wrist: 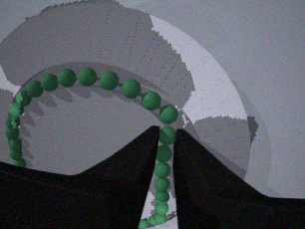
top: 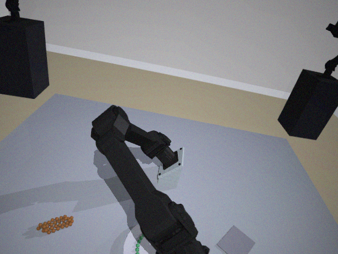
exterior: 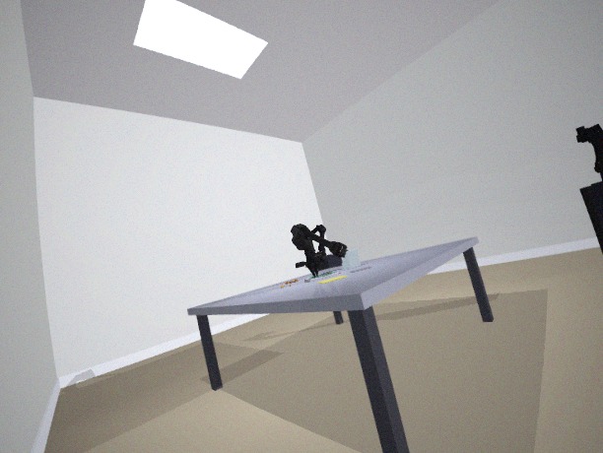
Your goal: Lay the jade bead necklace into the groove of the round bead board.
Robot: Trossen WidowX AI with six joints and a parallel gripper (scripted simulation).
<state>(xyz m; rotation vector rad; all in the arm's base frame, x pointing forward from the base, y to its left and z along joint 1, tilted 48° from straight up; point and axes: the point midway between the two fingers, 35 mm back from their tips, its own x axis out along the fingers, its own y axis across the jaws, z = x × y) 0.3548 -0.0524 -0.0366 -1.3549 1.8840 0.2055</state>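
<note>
My gripper tip is now 6 cm past the round bead board, 1 cm to the left of it and 1 cm above it. Round my gripper tip: yellow strip 14 cm ahead, 21 cm to the left, 1 cm below; flat grey square 10 cm behind, 22 cm to the left, 1 cm below.
</note>
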